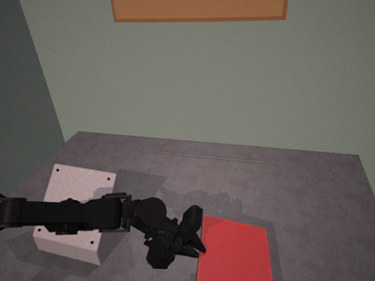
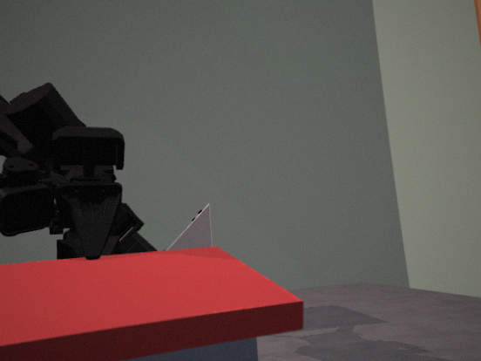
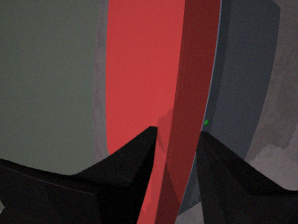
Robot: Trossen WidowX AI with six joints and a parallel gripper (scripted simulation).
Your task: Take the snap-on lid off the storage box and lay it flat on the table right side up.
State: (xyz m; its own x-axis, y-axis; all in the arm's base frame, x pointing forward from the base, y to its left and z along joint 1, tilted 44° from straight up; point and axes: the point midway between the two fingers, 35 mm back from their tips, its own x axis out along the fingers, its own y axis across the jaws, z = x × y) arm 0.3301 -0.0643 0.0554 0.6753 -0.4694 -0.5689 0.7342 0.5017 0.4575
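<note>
Right now my gripper tip is 8 cm short of the red lid, 1 cm to the right of it and 1 cm above it. From my gripper tip the other things lie so: storage box (8 cm below, 7 cm ahead).
</note>
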